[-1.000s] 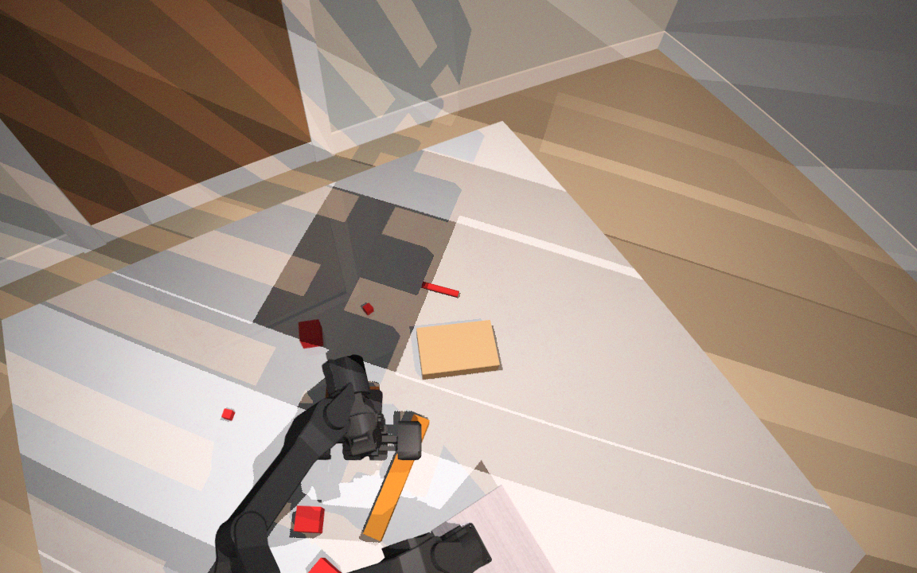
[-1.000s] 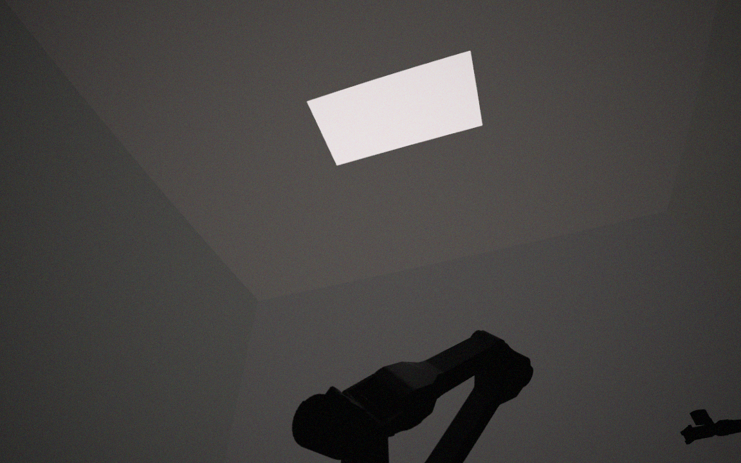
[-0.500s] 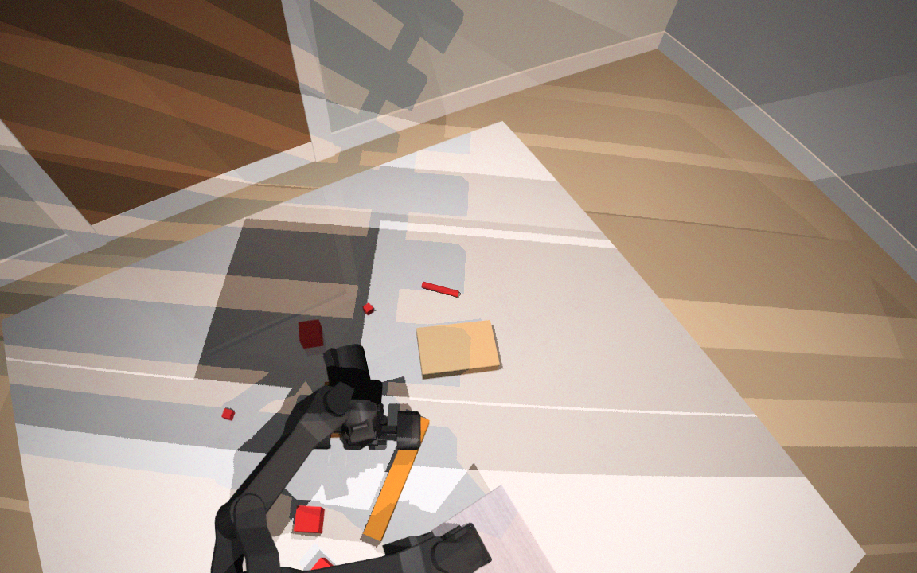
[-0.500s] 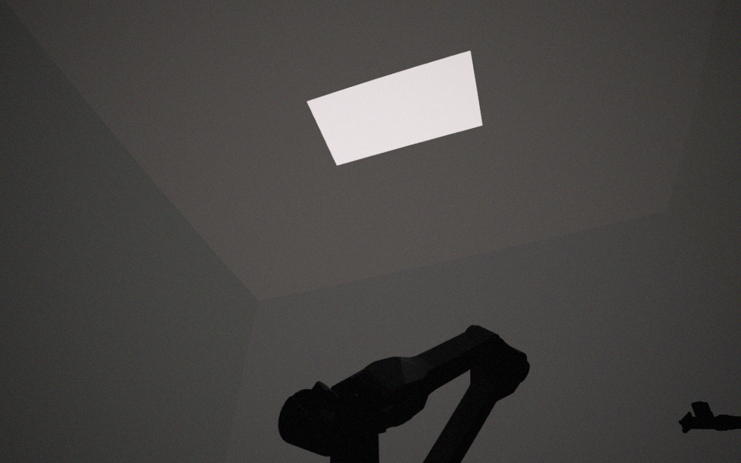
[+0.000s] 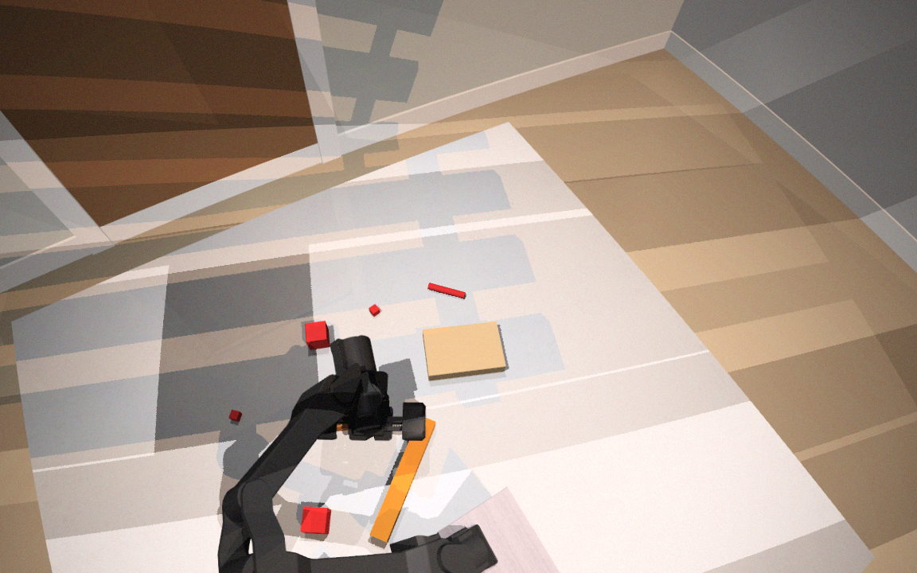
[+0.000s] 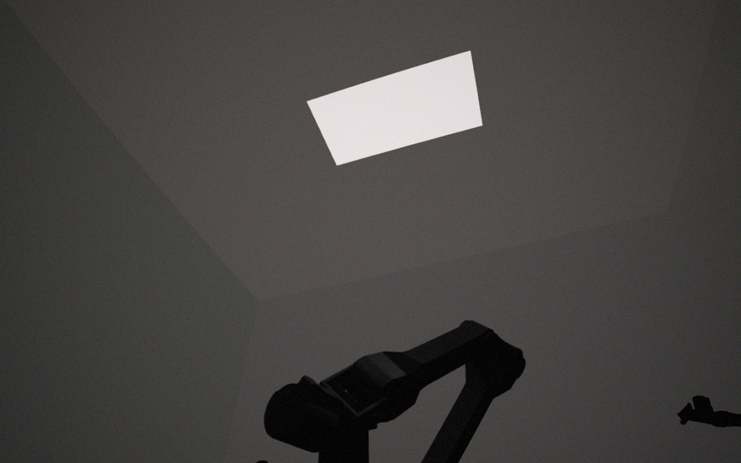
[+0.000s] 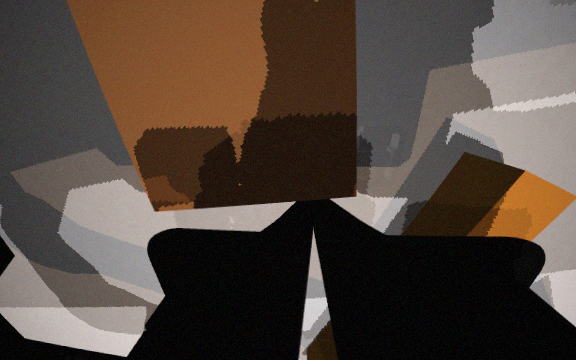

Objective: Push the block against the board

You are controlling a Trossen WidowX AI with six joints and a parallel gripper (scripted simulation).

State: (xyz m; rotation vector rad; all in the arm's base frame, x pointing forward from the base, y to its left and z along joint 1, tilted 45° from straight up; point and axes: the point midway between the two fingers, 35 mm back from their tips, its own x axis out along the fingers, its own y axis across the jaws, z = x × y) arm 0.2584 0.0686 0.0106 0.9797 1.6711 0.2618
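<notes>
Now: gripper tip 70 mm short of the square orange block, 10 mm to the right of it and 10 mm below it. From my gripper tip the other things lie so: long orange bar 100 mm behind, 10 mm to the right, 10 mm above; then thin red bar 210 mm ahead, 260 mm to the right; then tan board 70 mm ahead, 220 mm to the right, 10 mm above.
</notes>
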